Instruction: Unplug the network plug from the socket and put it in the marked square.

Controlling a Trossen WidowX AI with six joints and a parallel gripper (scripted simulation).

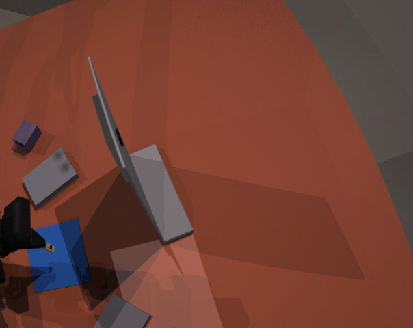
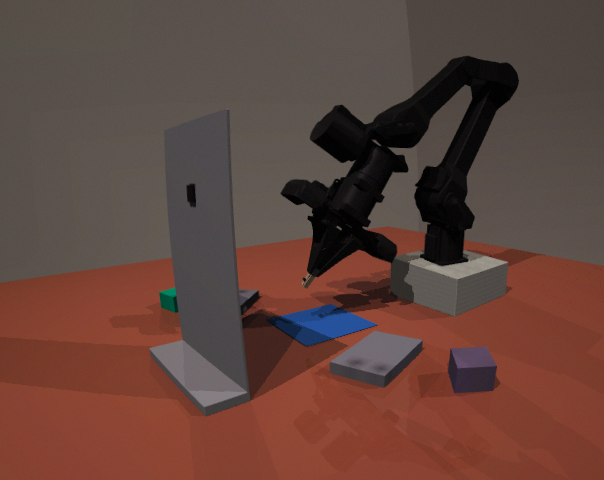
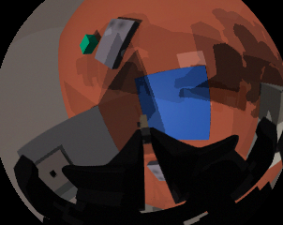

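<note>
Right now the blue marked square is 80 mm below my gripper tip and 10 mm behind it. Round my gripper tip: green block (190 mm ahead, 170 mm to the right, 60 mm below); then grey upright panel (170 mm ahead, 90 mm to the left, 50 mm above); then network plug (right at my gripper tip).
</note>
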